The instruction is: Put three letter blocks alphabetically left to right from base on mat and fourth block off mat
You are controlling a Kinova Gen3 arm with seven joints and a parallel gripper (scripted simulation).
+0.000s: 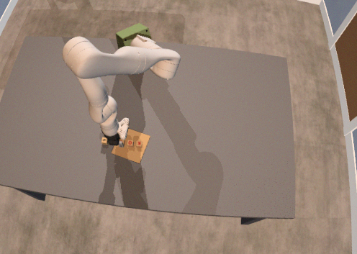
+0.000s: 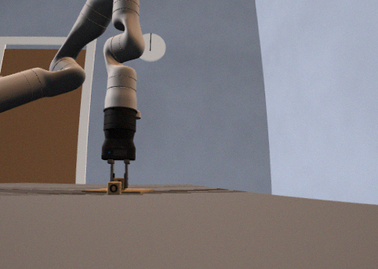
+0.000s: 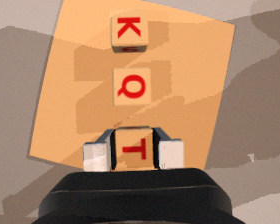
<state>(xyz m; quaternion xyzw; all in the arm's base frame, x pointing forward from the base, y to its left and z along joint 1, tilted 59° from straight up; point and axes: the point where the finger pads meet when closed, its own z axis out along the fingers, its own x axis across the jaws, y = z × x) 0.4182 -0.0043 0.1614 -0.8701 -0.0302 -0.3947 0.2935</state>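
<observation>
My gripper is now 2 cm past the orange mat, 4 cm to the right of it and 3 cm above it.
</observation>
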